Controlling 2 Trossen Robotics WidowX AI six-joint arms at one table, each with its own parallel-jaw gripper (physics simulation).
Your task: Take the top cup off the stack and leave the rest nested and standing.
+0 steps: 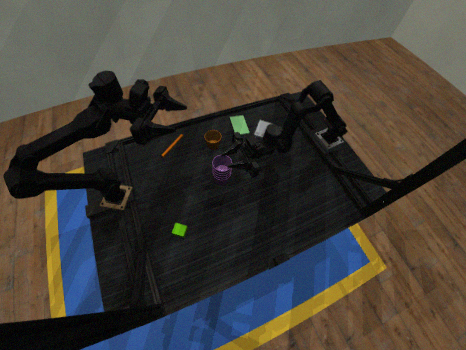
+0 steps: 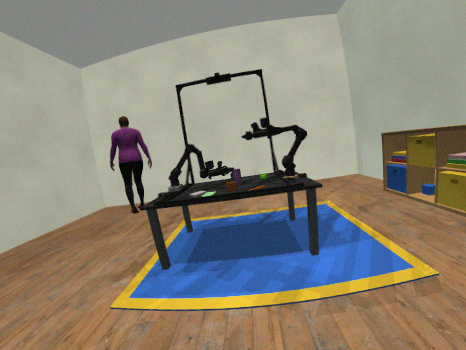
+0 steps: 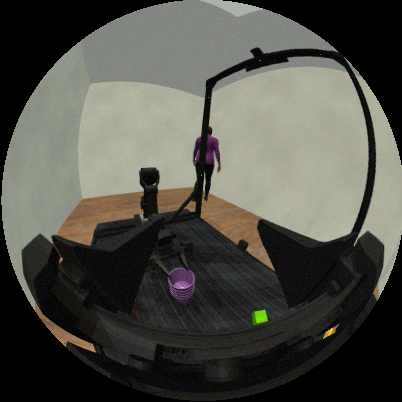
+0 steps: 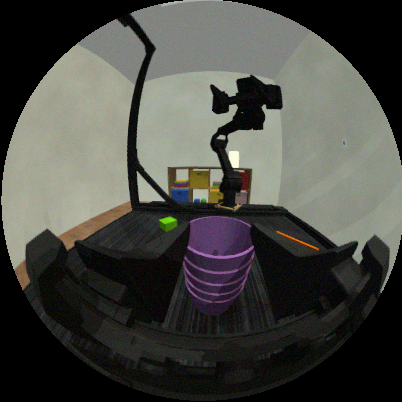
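A stack of nested purple cups stands upright near the middle of the table. My right gripper is shut on the top cup; its fingers press on opposite sides near the rim. The top cup sits nested in the stack, with the lower rims close below it. My left gripper is open and empty, high above the table and away from the stack. The lower parts of the inner cups are hidden.
An orange cup stands near the stack. An orange stick, a light green sheet and a white item lie on the table. A green block lies farther off.
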